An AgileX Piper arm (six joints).
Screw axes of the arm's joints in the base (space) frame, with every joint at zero. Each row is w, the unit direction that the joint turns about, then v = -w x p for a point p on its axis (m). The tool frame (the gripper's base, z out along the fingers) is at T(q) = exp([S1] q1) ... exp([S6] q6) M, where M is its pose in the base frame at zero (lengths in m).
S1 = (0, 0, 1, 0.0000, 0.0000, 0.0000)
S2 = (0, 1, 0, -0.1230, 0.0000, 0.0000)
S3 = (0, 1, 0, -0.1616, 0.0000, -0.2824)
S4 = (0.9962, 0, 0.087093, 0.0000, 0.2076, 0.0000)
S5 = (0, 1, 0, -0.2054, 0.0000, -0.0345)
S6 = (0.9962, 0, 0.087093, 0.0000, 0.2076, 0.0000)
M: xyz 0.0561 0.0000 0.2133 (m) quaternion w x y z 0.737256 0 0.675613 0
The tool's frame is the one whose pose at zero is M.
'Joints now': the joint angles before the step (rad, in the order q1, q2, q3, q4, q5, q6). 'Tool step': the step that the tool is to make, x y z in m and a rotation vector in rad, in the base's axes. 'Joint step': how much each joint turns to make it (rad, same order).
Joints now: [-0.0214, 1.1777, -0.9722, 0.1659, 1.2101, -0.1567]
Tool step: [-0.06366, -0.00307, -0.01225, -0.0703, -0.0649, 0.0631]
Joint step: [0.0000, -0.2607, 0.2013, -0.0527, 0.0009, -0.0611]
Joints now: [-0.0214, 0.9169, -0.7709, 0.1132, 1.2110, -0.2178]
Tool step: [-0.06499, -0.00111, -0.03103, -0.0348, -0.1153, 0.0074]
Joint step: [0.0000, -0.3308, 0.2319, -0.0290, -0.0164, -0.0094]
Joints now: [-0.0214, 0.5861, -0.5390, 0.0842, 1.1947, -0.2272]
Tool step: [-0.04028, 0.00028, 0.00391, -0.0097, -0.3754, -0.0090]
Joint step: [-0.0001, -0.3374, 0.0646, -0.0031, -0.1030, -0.0001]
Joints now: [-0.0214, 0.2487, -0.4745, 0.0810, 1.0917, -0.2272]
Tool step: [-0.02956, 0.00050, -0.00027, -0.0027, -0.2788, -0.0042]
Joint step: [0.0000, -0.2475, 0.0313, 0.0012, -0.0628, 0.0001]
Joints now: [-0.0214, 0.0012, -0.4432, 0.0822, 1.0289, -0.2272]
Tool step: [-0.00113, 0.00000, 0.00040, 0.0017, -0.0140, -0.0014]
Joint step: [0.0000, -0.0094, 0.0000, -0.0001, -0.0047, 0.0021]
